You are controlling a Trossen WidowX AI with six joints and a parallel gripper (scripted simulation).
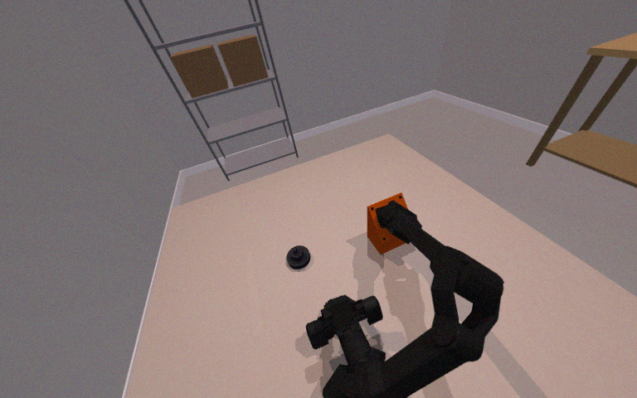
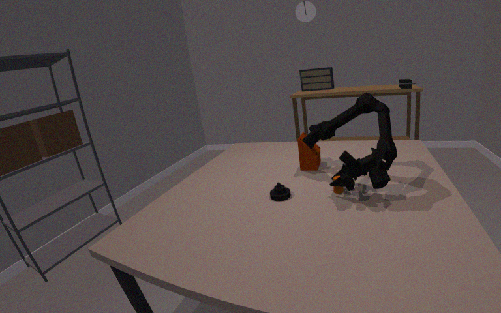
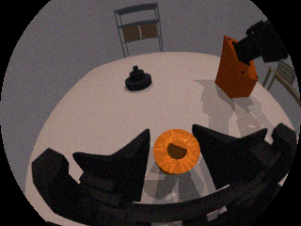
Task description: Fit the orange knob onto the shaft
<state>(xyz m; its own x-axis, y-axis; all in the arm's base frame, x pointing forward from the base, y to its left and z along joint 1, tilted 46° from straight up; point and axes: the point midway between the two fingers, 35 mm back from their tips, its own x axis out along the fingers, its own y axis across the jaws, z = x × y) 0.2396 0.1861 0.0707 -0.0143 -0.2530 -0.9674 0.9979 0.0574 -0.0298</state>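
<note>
Now: the orange knob 30 mm to the left of my gripper tip and 10 mm below it. Also, from my gripper tip: dark round pedestal 70 mm ahead, 200 mm to the right, 10 mm below.
</note>
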